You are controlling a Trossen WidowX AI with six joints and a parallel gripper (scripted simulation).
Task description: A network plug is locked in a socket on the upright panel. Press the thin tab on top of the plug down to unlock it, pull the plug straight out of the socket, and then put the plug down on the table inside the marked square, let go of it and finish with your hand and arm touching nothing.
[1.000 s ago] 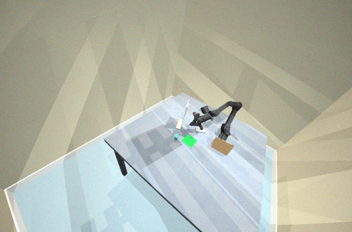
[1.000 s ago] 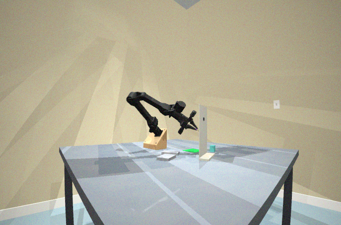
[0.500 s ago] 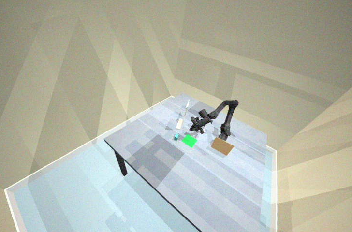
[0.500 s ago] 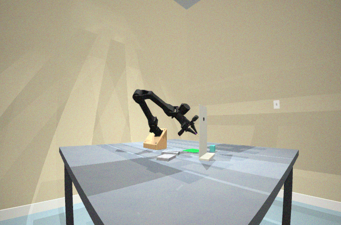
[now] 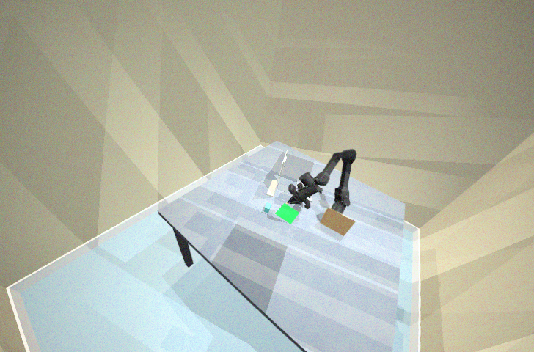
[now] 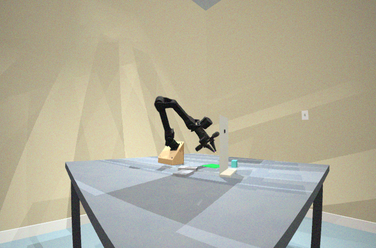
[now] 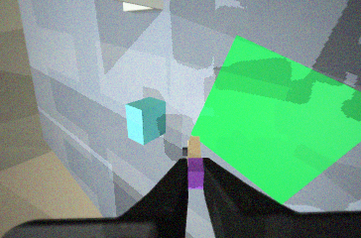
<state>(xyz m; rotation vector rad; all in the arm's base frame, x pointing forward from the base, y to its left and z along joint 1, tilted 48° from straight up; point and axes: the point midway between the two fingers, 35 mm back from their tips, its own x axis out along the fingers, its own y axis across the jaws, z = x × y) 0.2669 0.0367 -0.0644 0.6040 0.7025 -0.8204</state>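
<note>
The green marked square is 9 cm below my gripper tip and 2 cm behind it. Also, from my gripper tip: grey upright panel (15 cm to the right, 15 cm ahead, 4 cm above); purple plug (right at my gripper tip).
</note>
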